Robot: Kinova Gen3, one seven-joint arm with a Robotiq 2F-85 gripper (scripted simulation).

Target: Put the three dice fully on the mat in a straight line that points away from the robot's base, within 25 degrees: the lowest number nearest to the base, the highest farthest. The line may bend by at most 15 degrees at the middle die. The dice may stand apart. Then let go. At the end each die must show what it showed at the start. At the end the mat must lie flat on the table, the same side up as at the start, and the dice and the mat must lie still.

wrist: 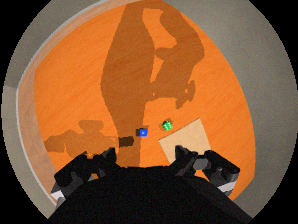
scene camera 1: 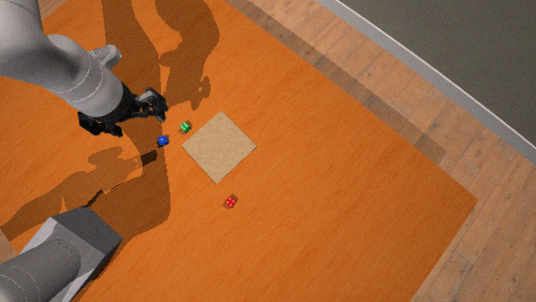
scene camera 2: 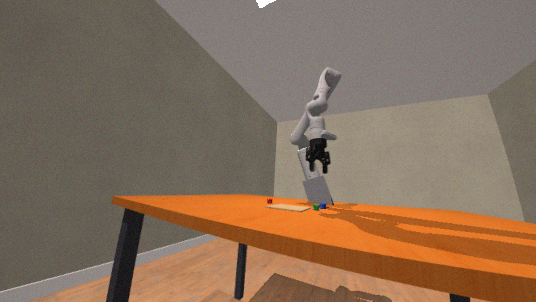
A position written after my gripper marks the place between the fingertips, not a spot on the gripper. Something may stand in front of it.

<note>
In view: my gripper (scene camera 1: 141, 125) and a tan mat (scene camera 1: 219, 146).
The tan mat shows as well in the wrist view (wrist: 193, 137). My gripper also shows in the wrist view (wrist: 145, 153).
</note>
